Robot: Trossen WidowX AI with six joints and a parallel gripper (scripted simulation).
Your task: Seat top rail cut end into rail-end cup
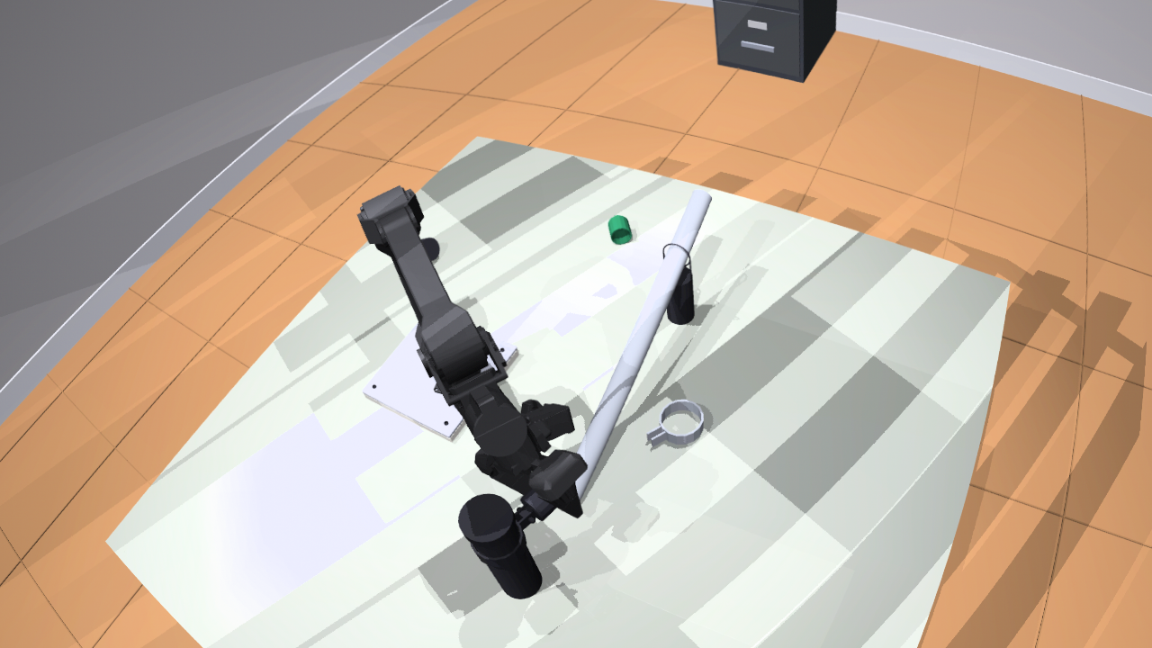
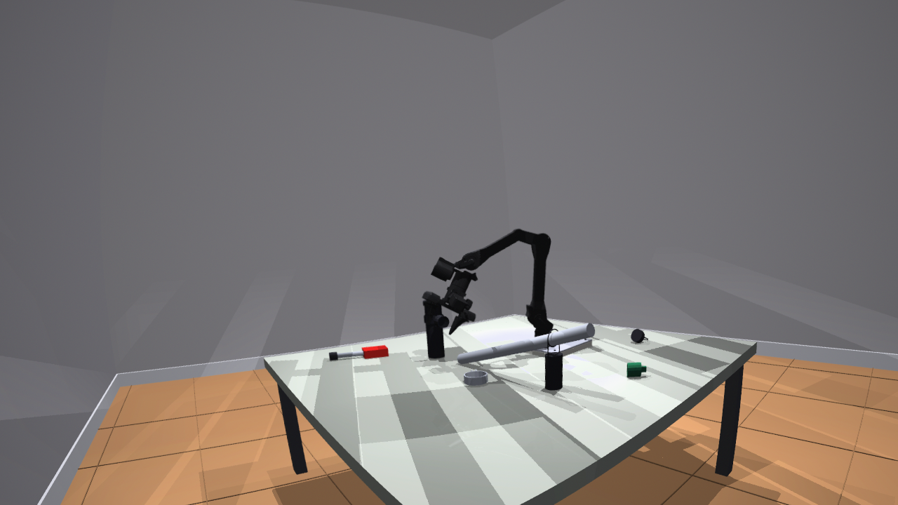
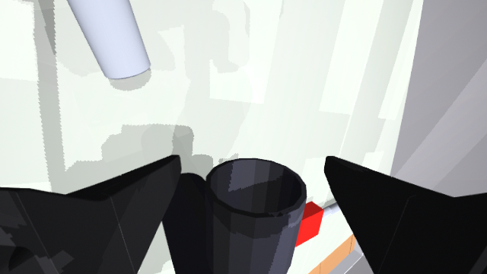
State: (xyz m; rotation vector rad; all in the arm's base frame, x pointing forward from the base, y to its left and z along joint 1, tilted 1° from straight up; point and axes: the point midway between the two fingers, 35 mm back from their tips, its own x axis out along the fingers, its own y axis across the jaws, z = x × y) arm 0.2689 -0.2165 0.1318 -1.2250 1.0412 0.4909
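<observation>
My gripper tip is now 20 mm past the dark rail-end cup, 20 mm to the left of it and 20 mm below it. Round my gripper tip: small dark post 30 mm ahead, 460 mm to the left, 10 mm below; green fitting 140 mm behind, 650 mm to the left, 100 mm below; red-handled tool 150 mm ahead, 310 mm to the right, 100 mm below.
</observation>
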